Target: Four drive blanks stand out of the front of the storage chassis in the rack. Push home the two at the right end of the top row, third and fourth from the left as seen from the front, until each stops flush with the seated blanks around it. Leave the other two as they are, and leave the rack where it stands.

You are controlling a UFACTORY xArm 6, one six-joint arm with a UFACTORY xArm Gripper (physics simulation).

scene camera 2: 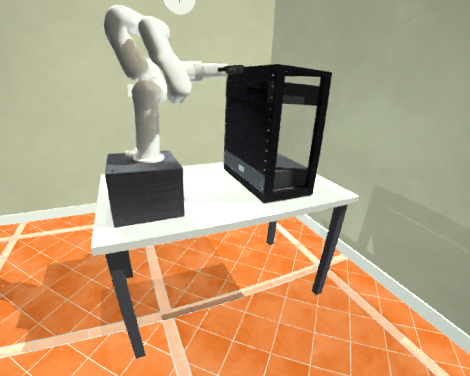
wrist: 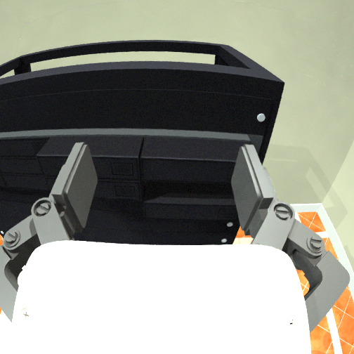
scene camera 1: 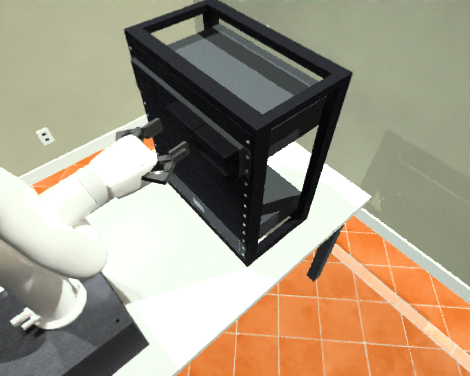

Labels:
black rack: scene camera 2 254, 99; wrist; scene camera 1
same spot on black rack: [wrist: 164, 136] = [scene camera 1: 212, 127]

